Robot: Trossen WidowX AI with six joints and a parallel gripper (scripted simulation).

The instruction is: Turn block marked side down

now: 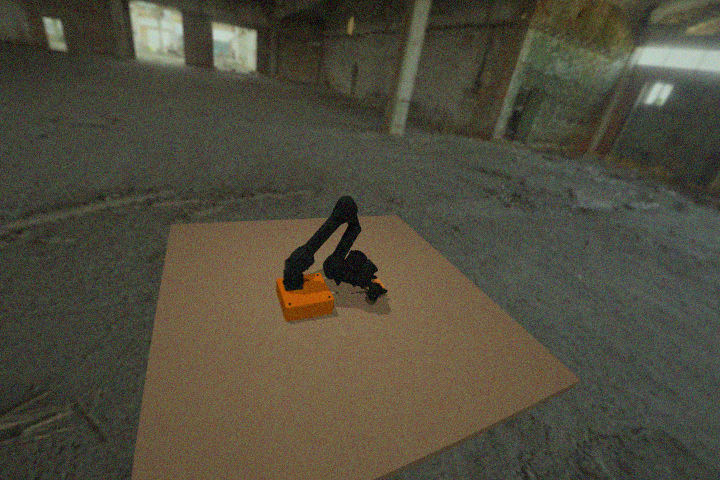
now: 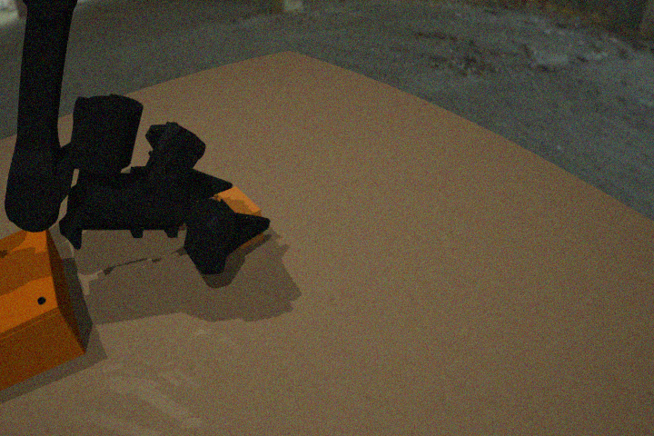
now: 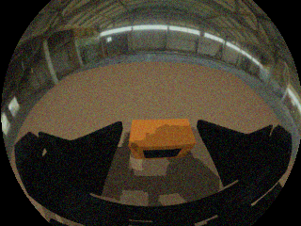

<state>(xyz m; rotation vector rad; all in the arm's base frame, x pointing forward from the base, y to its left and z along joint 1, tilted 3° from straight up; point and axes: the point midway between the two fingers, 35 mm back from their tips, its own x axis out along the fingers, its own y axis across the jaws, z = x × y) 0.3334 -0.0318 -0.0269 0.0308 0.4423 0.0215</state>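
Now: gripper tip 2 cm past the orange block and 1 cm above it.
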